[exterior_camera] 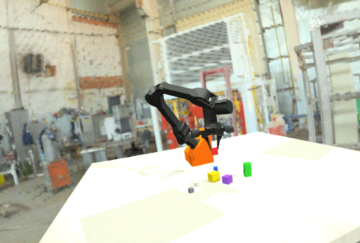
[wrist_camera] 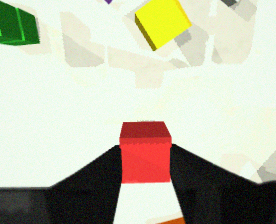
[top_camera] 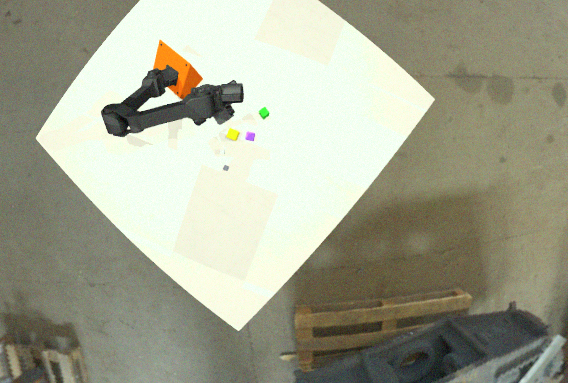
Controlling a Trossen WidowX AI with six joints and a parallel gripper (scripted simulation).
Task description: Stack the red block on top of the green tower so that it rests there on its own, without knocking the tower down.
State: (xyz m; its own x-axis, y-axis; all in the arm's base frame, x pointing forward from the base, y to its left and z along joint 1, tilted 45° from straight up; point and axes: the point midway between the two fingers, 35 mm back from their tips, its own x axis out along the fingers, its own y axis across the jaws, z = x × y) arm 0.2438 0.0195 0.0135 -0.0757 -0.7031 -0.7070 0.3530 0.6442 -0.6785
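Right now the small blue block is 3 cm behind my gripper tip, 1 cm to the left of it and 10 cm below it. From my gripper tip the other things lie so: yellow block (7 cm ahead, 5 cm to the right, 9 cm below); purple block (13 cm ahead, 2 cm to the right, 9 cm below); red block (right at my gripper tip).
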